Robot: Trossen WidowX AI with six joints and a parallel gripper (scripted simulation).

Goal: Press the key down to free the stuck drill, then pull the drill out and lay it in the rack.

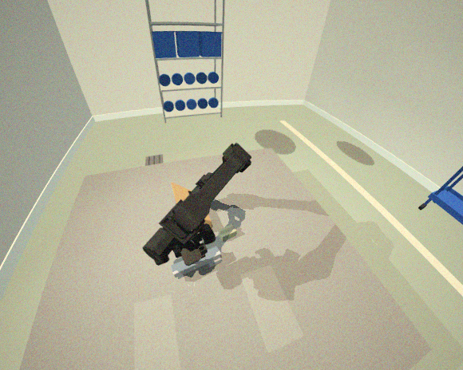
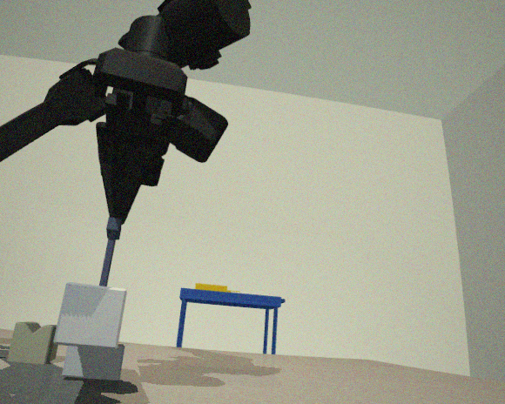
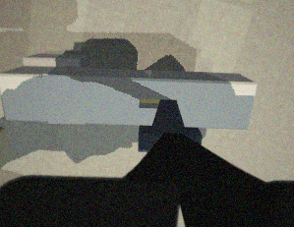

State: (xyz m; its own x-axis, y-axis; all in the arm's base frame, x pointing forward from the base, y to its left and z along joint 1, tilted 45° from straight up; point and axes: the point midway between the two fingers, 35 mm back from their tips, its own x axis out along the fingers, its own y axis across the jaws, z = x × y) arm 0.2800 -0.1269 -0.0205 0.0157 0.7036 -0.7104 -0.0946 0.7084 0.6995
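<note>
Right now the drill is 30 mm below my gripper tip. Also, from my gripper tip: housing (30 mm to the left, 90 mm below); then rack block (90 mm behind, 190 mm to the left, 110 mm below).
</note>
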